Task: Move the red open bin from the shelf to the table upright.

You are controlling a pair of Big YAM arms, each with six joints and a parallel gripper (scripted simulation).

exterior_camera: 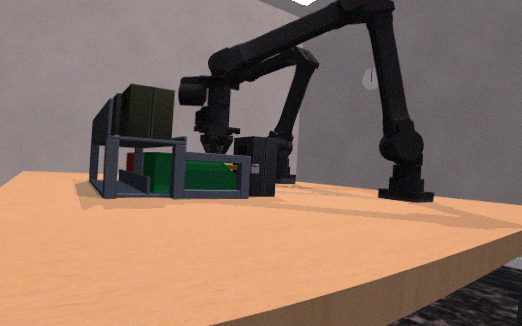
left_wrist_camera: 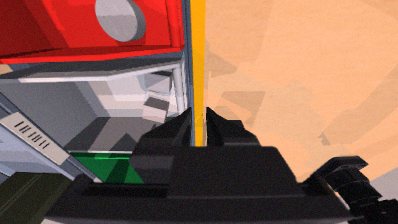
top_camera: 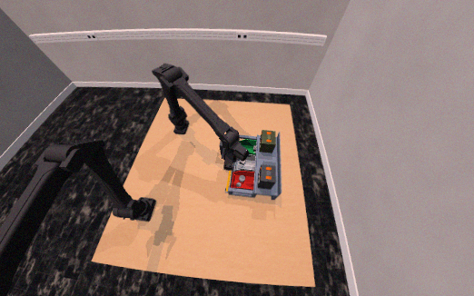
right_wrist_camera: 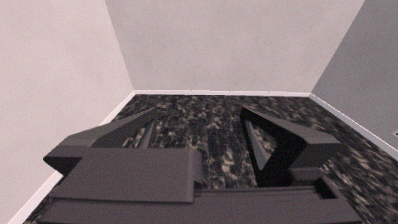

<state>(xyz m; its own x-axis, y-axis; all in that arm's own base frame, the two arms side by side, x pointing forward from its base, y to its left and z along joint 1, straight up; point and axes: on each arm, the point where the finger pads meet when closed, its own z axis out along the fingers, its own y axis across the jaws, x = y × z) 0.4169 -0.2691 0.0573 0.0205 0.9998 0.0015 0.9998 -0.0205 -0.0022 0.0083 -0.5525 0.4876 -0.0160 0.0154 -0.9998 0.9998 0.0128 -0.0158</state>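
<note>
Now: left hand 110 mm short of the grey bin and 20 mm above it. The rest, counted from my left hand: black box (100 mm to the left, 50 mm behind); then grey shelf (130 mm ahead, 10 mm to the left); then green bin (120 mm to the left, 100 mm ahead, 20 mm below).
</note>
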